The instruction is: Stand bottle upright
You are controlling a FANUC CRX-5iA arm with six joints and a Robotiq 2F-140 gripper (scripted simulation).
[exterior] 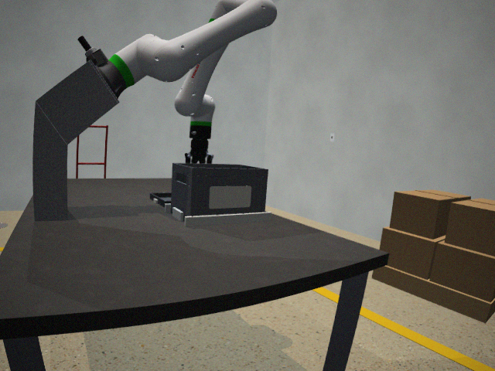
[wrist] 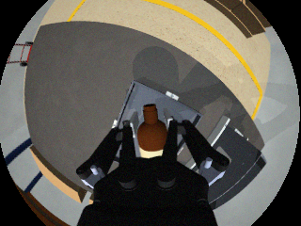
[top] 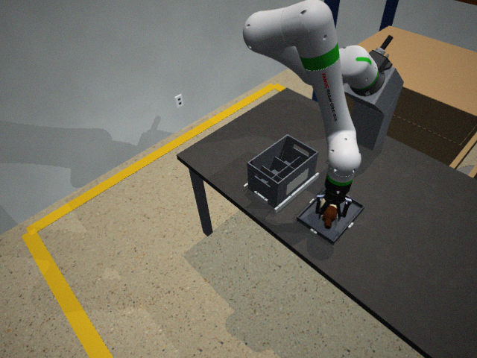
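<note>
Now: the brown bottle 30 mm behind my hand, 40 mm to the right of it and 20 mm below it. Round my hand: dark crate 10 mm ahead, 320 mm to the right, 20 mm above; then dark tray 60 mm behind, 40 mm to the right, 50 mm below.
</note>
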